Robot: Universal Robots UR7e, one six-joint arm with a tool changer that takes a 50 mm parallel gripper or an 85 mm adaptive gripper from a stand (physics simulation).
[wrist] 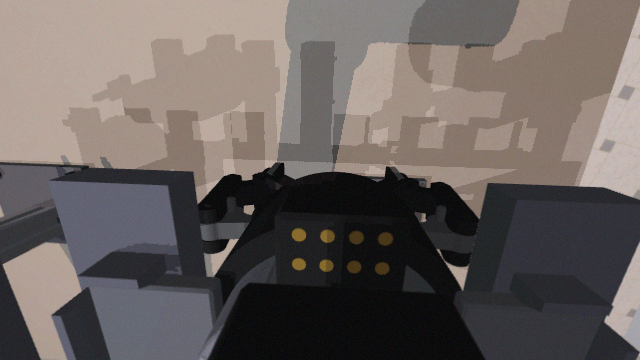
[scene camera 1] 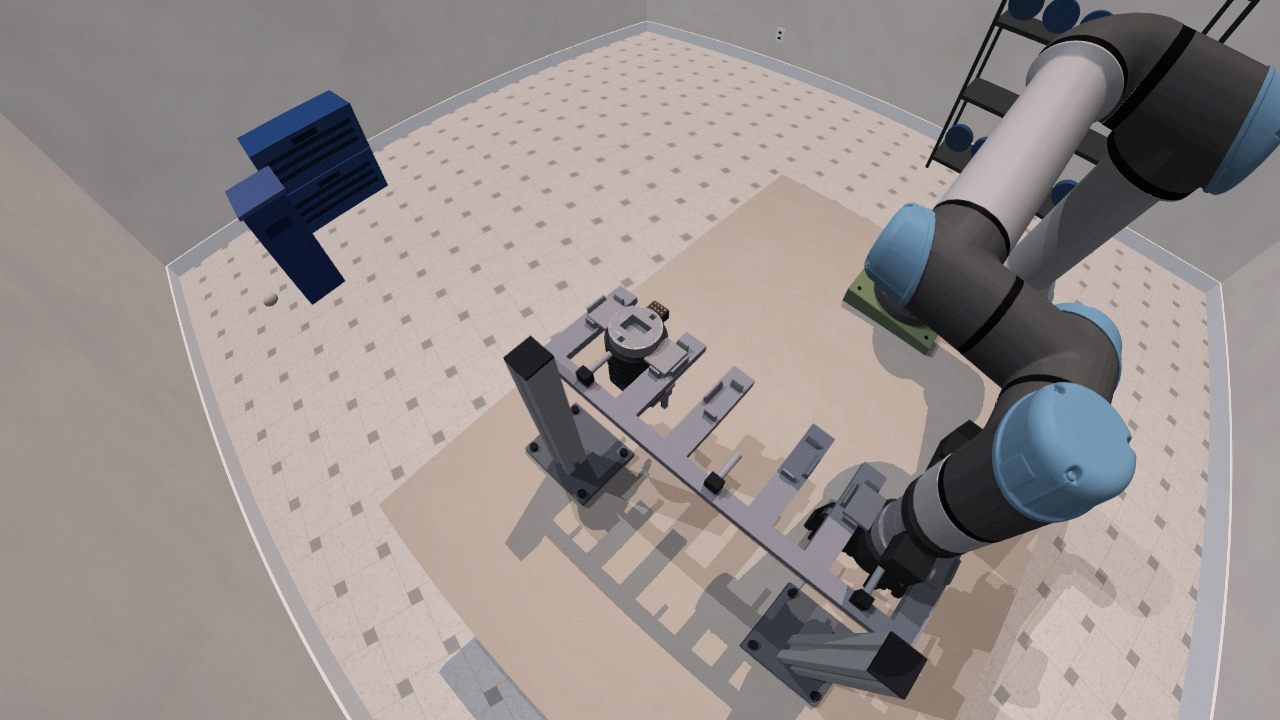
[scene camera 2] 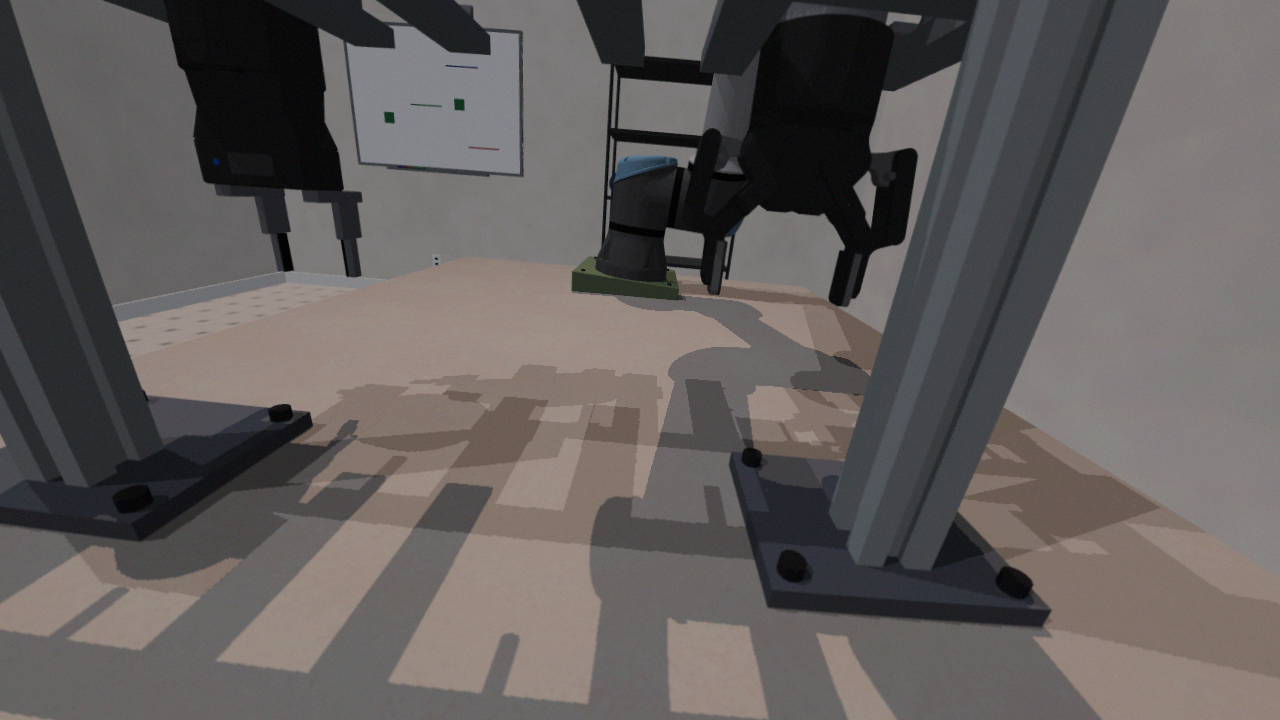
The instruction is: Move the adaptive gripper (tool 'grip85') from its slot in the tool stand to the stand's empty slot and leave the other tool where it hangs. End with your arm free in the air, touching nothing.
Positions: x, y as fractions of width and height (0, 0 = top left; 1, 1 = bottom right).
In view: a parallel gripper (scene camera 2: 0.20, 0.11), an adaptive gripper (scene camera 2: 0.64, 0.11) and a tool stand (scene camera 2: 0.81, 0.14).
The parallel gripper also shows in scene camera 1 (scene camera 1: 0.50, 0.47). The adaptive gripper shows as well in the wrist view (wrist: 0.52, 0.64) and in scene camera 1 (scene camera 1: 0.68, 0.71). The tool stand also shows in the wrist view (wrist: 0.20, 0.63) and in scene camera 1 (scene camera 1: 0.63, 0.90). The wrist view misses the parallel gripper: it is out of frame.
